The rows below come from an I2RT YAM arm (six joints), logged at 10 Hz.
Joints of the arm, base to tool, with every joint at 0 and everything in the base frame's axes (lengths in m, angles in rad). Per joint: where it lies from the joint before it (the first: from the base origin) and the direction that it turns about. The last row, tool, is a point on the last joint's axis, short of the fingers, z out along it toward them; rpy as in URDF.
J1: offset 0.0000 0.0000 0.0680 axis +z
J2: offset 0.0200 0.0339 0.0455 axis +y
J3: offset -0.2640 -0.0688 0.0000 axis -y
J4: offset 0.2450 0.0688 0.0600 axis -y
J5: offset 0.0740 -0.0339 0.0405 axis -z
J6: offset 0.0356 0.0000 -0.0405 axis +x
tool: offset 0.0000 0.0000 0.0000 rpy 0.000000 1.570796 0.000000
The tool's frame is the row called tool.
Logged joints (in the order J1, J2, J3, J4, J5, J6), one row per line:
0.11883 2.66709 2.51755 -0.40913 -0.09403 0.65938
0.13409 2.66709 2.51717 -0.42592 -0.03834 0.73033
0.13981 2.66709 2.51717 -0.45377 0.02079 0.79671
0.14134 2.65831 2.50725 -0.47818 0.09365 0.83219
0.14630 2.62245 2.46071 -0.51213 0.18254 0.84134
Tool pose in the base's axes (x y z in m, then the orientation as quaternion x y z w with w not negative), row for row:
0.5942 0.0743 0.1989 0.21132 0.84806 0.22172 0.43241
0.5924 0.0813 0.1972 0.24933 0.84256 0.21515 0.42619
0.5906 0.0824 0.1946 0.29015 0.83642 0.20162 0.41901
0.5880 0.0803 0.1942 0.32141 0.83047 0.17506 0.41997
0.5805 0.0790 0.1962 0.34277 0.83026 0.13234 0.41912
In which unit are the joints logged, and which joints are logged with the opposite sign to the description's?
The joints are logged in radians. Opposite sign: none.
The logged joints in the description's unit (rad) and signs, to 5 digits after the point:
0.11883 2.66709 2.51755 -0.40913 -0.09403 0.65938
0.13409 2.66709 2.51717 -0.42592 -0.03834 0.73033
0.13981 2.66709 2.51717 -0.45377 0.02079 0.79671
0.14134 2.65831 2.50725 -0.47818 0.09365 0.83219
0.14630 2.62245 2.46071 -0.51213 0.18254 0.84134

